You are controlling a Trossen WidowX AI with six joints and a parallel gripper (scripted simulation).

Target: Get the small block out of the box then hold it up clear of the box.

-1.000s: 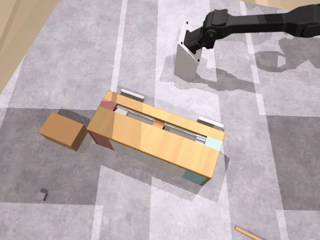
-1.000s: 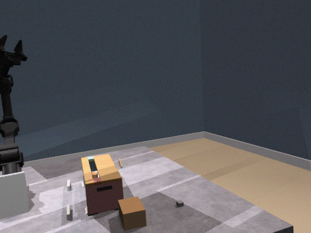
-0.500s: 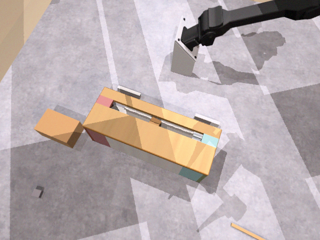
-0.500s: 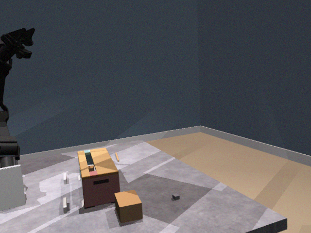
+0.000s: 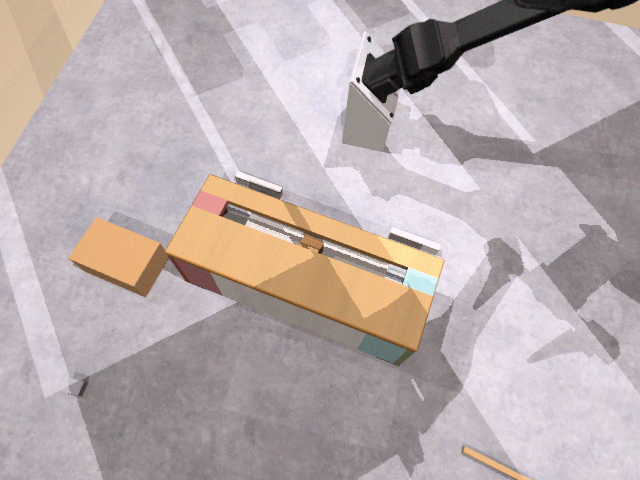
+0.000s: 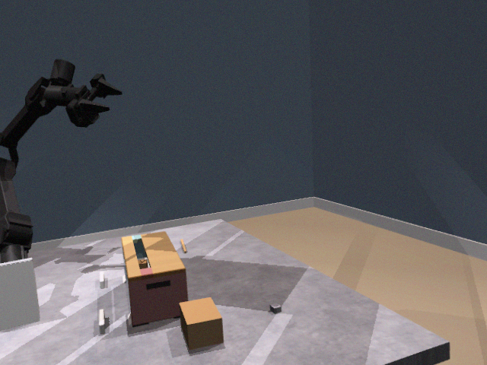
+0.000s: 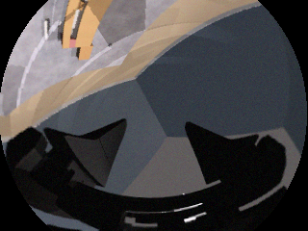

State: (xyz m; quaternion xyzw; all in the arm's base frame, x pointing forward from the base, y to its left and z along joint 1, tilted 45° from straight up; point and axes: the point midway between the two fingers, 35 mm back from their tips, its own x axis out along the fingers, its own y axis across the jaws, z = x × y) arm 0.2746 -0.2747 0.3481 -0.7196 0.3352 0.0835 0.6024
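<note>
Right now the block is 1 cm ahead of my gripper tip, 7 cm to the right of it and 48 cm below it. Round my gripper tip: box (7 cm to the right, 50 cm below); then thin stick (26 cm ahead, 29 cm to the left, 56 cm below).
</note>
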